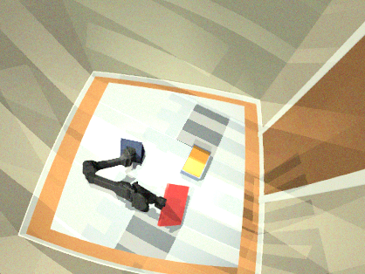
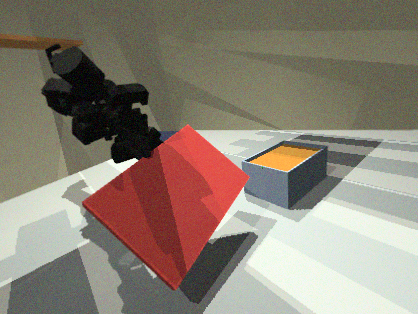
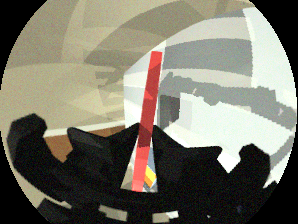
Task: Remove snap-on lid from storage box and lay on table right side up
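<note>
The red lid lies 6 cm ahead of my gripper tip, 5 cm below it and 2 cm to the left of it. The rest, counted from my gripper tip: storage box (34 cm to the left, 15 cm ahead, 14 cm below).
</note>
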